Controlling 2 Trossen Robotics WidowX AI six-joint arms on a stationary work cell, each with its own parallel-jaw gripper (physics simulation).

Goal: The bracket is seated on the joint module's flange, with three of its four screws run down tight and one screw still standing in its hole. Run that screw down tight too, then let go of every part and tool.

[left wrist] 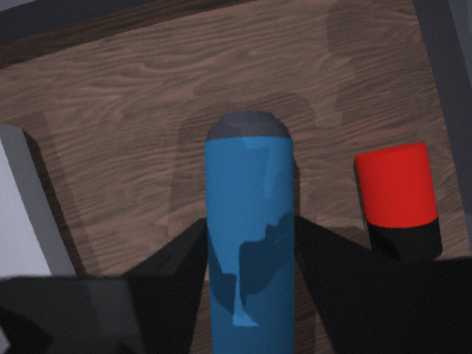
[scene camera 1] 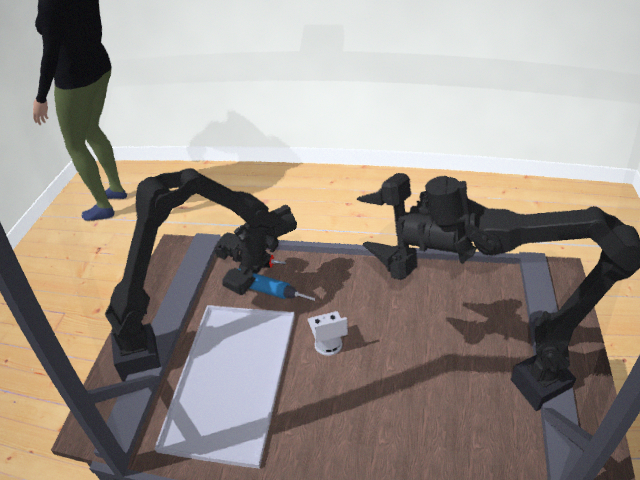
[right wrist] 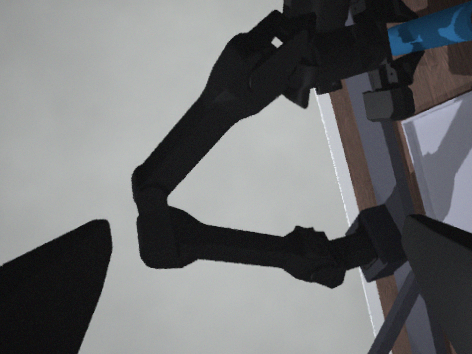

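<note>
The white joint module (scene camera 1: 328, 345) stands on the table with the white bracket (scene camera 1: 330, 328) on top; dark holes or screw heads show on it, too small to tell which screw stands up. The blue screwdriver (scene camera 1: 271, 286) (left wrist: 250, 200) (right wrist: 432, 31) lies at the back left, its shaft toward the right. My left gripper (left wrist: 249, 225) is shut on its blue handle, one finger against each side. A red and black screwdriver (left wrist: 397, 187) (scene camera 1: 271, 261) lies beside it, partly hidden by the left gripper. My right gripper (scene camera 1: 364, 222) is open and empty, raised at the back right.
A shallow white tray (scene camera 1: 277, 387) (left wrist: 37, 210) lies left of the joint module, in front of the blue screwdriver. Grey frame beams (scene camera 1: 175, 304) (scene camera 1: 537, 289) run along both sides of the table. A person (scene camera 1: 80, 87) stands behind the table at the left.
</note>
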